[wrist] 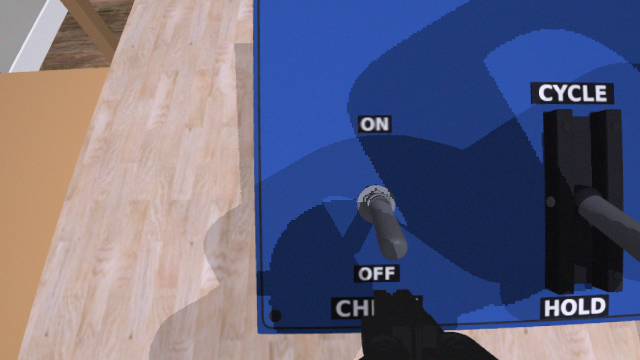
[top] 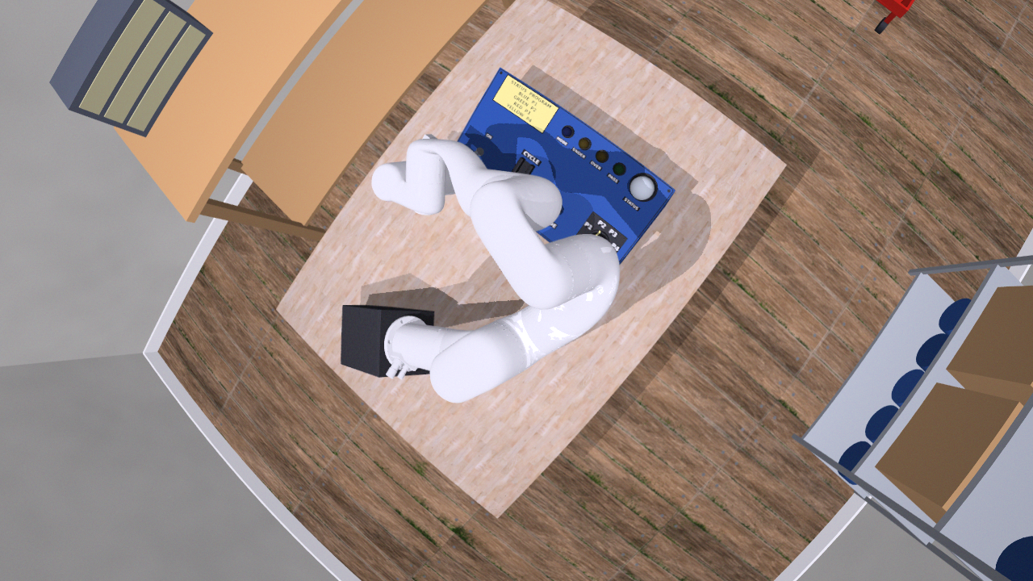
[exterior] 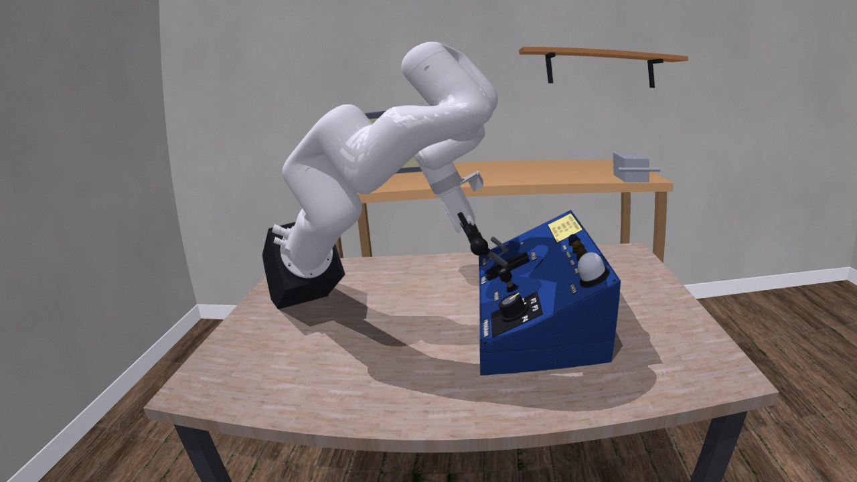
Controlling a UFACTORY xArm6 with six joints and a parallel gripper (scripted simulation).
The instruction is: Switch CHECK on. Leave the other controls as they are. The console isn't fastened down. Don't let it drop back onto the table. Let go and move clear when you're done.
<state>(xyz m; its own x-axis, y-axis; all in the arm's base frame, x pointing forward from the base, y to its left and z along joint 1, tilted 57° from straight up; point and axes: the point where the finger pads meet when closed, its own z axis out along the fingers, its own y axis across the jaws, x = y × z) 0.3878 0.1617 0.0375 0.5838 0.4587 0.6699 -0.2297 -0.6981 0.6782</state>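
The grey check toggle is 6 cm ahead of my hand, 1 cm to the right of it and 1 cm below it. From my hand the other things lie so: blue console 20 cm to the right, 4 cm ahead, 3 cm below; then hold lever 12 cm to the right; then mode button 25 cm to the right, 1 cm behind.
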